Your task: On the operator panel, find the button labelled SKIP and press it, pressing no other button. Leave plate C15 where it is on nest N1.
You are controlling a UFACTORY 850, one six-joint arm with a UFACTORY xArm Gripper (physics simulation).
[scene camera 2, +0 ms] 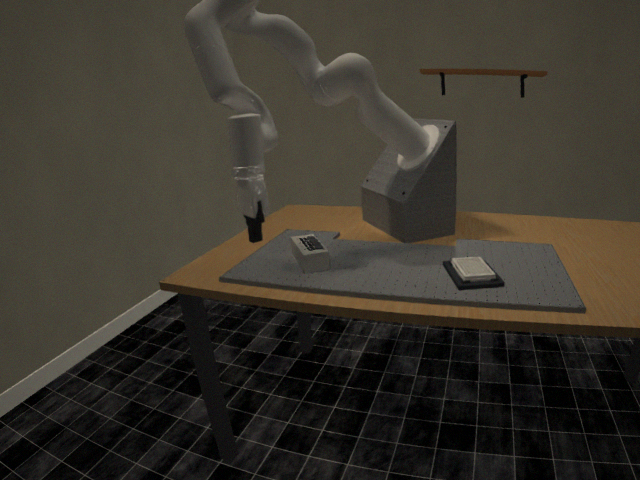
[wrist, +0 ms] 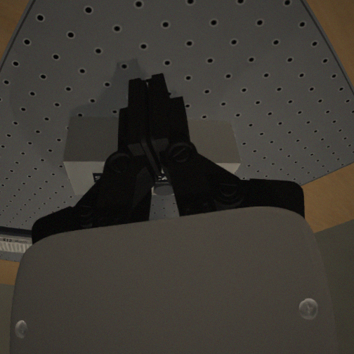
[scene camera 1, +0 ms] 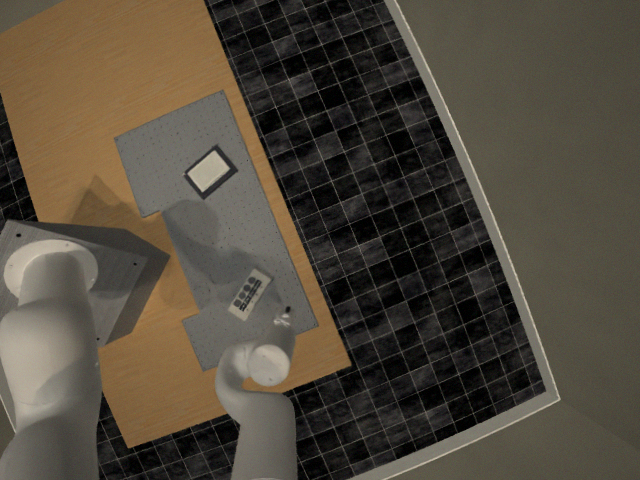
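The operator panel (scene camera 1: 264, 276) (scene camera 2: 315, 263) (wrist: 215, 142) is a pale box with several dark round buttons, on the grey pegboard. In the wrist view the fingers cover much of its face: part of a label starting with S (wrist: 98, 177) shows at the left, and part of the CALL label (wrist: 162, 178) with a round button (wrist: 163, 189) below it. My gripper (scene camera 1: 287, 310) (scene camera 2: 255, 240) (wrist: 153, 96) is shut and empty, pointing down, above and beside the panel, apart from it. Plate C15 (scene camera 1: 208, 171) (scene camera 2: 473, 269) (wrist: 11, 246) lies on dark nest N1 (scene camera 1: 204, 194) (scene camera 2: 460, 283).
The grey pegboard (scene camera 1: 155, 155) (scene camera 2: 392, 279) (wrist: 200, 30) lies on the wooden table (scene camera 1: 103, 77) (scene camera 2: 594, 248). The grey robot pedestal (scene camera 1: 124, 289) (scene camera 2: 423, 206) stands behind it. A wall shelf (scene camera 2: 483, 72) hangs at the back right in the second scene view.
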